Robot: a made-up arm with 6 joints.
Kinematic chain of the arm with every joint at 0, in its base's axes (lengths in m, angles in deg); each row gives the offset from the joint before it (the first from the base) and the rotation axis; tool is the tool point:
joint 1: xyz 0 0 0.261 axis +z
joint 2: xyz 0 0 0 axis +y
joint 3: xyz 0 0 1.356 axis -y
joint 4: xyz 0 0 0 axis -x
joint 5: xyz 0.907 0 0 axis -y
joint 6: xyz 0 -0.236 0 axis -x
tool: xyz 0 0 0
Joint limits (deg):
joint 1: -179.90..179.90
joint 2: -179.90..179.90
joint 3: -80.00..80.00
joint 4: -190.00..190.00
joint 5: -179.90..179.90
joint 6: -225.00..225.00
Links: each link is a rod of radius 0.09 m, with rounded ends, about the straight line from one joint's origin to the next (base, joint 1, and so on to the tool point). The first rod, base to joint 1, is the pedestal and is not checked.
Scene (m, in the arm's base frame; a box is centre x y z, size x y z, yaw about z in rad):
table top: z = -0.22
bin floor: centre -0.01 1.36 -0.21 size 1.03 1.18 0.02 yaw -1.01
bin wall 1: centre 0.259 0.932 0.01 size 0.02 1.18 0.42 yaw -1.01
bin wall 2: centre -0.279 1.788 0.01 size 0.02 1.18 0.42 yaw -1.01
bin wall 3: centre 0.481 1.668 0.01 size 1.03 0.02 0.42 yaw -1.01
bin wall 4: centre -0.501 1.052 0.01 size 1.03 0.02 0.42 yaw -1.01
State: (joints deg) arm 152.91 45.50 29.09 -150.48 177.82 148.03
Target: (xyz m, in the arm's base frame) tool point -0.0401 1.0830 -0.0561
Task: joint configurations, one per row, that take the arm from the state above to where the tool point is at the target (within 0.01 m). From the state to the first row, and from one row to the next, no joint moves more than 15 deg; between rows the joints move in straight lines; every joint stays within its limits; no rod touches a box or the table.
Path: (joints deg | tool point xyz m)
1: 139.18 43.89 18.17 -146.17 177.82 148.03 | -1.4148 0.9630 0.7262
2: 125.45 42.28 7.25 -141.87 177.82 148.03 | -1.0626 1.1724 0.6243
3: 111.72 40.66 -3.66 -137.56 177.82 148.03 | -0.6877 1.2558 0.5420
4: 97.98 39.05 -14.58 -133.26 177.82 148.03 | -0.3342 1.2191 0.4818
5: 84.25 37.44 -25.50 -128.95 177.82 148.03 | -0.0401 1.0830 0.4464
6: 84.27 50.66 -24.55 -128.85 177.82 148.03 | -0.0372 1.1118 0.1967
7: 84.29 63.87 -23.60 -128.75 177.82 148.03 | -0.0402 1.0829 -0.0560

